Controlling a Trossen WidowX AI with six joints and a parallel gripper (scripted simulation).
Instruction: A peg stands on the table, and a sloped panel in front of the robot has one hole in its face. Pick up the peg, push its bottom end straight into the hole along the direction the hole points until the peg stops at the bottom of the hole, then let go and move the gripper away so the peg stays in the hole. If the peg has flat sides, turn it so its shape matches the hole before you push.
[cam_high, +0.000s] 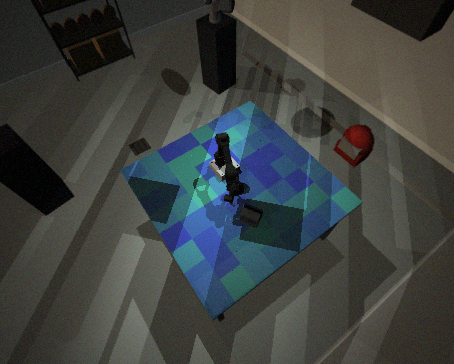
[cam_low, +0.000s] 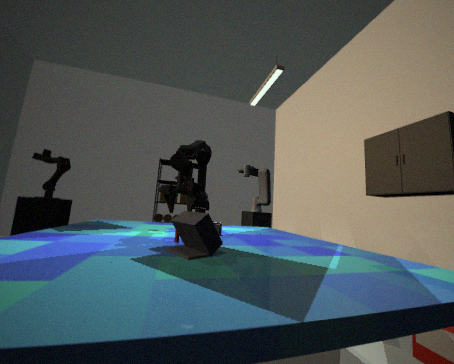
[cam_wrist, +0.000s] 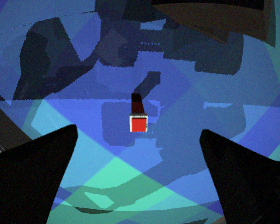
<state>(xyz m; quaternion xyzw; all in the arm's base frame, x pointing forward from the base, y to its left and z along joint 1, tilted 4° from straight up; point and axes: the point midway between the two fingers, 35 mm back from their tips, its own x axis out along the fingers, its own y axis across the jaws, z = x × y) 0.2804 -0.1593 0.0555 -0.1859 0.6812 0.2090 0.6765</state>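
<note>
My gripper tip is now 50 mm above the peg. Round my gripper tip: sloped panel: 180 mm ahead, 40 mm below, 20 mm to the left.
</note>
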